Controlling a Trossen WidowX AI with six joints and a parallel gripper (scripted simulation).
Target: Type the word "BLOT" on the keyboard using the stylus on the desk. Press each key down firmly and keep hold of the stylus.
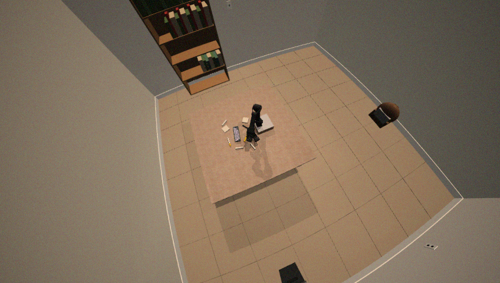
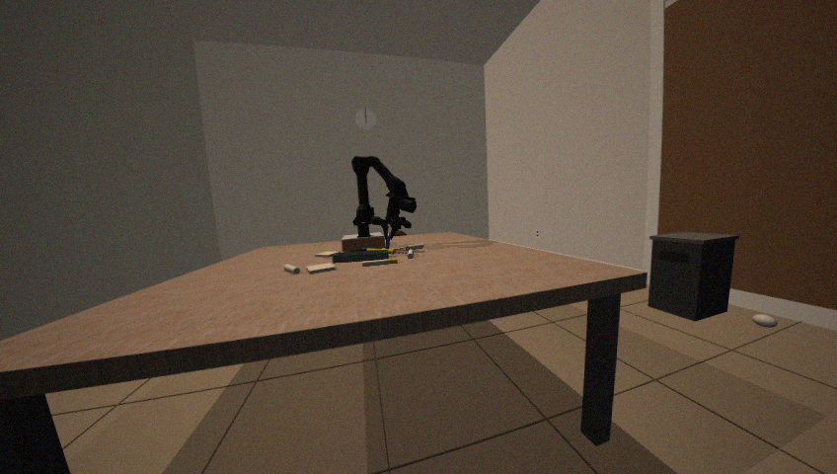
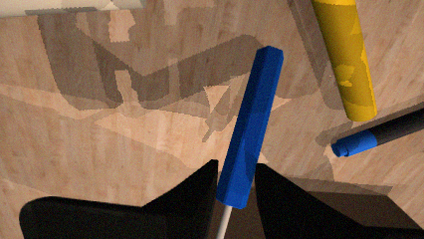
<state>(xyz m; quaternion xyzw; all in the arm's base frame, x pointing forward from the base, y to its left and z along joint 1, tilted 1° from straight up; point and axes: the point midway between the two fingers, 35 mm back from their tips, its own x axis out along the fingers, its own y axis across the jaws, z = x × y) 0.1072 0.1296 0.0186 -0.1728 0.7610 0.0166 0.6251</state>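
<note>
The blue stylus lies right at my gripper tip. The rest, counted from my gripper tip: yellow pen (90 mm ahead, 40 mm to the right, 40 mm below); then cream pad (320 mm ahead, 230 mm to the right, 40 mm below).
</note>
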